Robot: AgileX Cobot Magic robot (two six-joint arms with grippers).
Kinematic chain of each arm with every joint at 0, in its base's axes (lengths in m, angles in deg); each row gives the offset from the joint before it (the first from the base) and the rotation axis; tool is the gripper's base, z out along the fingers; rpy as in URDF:
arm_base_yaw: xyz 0 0 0.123 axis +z
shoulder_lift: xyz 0 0 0 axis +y
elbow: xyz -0.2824 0 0.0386 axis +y
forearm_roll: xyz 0.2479 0 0.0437 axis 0.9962 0 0.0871
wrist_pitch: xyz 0 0 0 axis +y
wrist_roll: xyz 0.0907 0 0.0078 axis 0.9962 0 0.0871
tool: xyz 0 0 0 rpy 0 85 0
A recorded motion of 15 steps. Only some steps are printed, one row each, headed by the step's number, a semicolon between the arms.
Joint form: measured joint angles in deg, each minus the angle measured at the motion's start. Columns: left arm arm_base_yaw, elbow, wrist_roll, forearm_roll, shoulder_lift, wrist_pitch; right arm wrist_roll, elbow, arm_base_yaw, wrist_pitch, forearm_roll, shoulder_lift.
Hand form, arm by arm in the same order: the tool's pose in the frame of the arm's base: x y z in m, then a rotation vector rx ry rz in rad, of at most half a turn. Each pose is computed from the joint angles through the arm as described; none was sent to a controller.
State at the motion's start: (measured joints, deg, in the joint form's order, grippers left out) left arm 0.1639 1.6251 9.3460 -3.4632 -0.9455 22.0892; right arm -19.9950 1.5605 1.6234 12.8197 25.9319 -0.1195
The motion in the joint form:
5: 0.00 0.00 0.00 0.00 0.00 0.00; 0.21 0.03 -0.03 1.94 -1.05 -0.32
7: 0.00 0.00 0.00 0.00 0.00 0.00; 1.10 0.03 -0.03 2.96 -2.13 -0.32
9: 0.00 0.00 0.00 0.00 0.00 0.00; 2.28 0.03 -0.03 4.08 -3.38 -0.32
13: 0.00 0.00 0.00 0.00 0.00 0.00; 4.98 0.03 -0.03 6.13 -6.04 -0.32
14: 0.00 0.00 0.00 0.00 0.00 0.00; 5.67 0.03 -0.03 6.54 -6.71 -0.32
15: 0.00 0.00 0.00 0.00 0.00 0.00; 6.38 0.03 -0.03 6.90 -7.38 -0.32
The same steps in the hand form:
5: 0.0521 -0.0019 0.1698 0.1135 1.8771 0.0541; 0.0550 0.0113 0.1829 -0.0368 1.7399 0.1698
7: 0.0521 -0.0019 0.1698 0.1135 1.8771 0.0541; 0.0546 0.0116 0.1813 -0.0417 1.7580 0.1690
9: 0.0521 -0.0019 0.1698 0.1135 1.8771 0.0541; 0.0543 0.0117 0.1795 -0.0441 1.7784 0.1691
13: 0.0521 -0.0019 0.1698 0.1135 1.8771 0.0541; 0.0535 0.0116 0.1761 -0.0423 1.8171 0.1682
14: 0.0521 -0.0019 0.1698 0.1135 1.8771 0.0541; 0.0533 0.0115 0.1754 -0.0408 1.8252 0.1672
15: 0.0521 -0.0019 0.1698 0.1135 1.8771 0.0541; 0.0532 0.0113 0.1747 -0.0386 1.8324 0.1661

